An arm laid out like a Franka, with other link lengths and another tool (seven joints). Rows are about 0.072 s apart.
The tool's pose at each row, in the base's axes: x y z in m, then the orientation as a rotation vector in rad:
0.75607 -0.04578 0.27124 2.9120 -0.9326 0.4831
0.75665 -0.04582 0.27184 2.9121 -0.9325 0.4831
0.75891 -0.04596 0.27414 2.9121 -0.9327 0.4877
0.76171 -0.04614 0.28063 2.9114 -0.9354 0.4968
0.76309 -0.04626 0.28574 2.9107 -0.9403 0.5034
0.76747 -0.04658 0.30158 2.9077 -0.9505 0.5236
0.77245 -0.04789 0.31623 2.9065 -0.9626 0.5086
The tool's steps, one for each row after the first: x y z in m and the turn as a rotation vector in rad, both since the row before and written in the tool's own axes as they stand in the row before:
0.00065 -0.00033 -0.00040 0.0001 0.0000 -0.0001
0.00253 -0.00130 -0.00153 0.0016 0.0026 0.0003
0.00426 -0.00180 -0.00535 0.0030 0.0051 0.0022
0.00273 -0.00098 -0.00443 0.0025 0.0034 0.0035
0.00855 -0.00320 -0.01367 0.0062 0.0113 0.0076
0.00931 -0.00282 -0.01211 -0.0042 -0.0091 0.0074

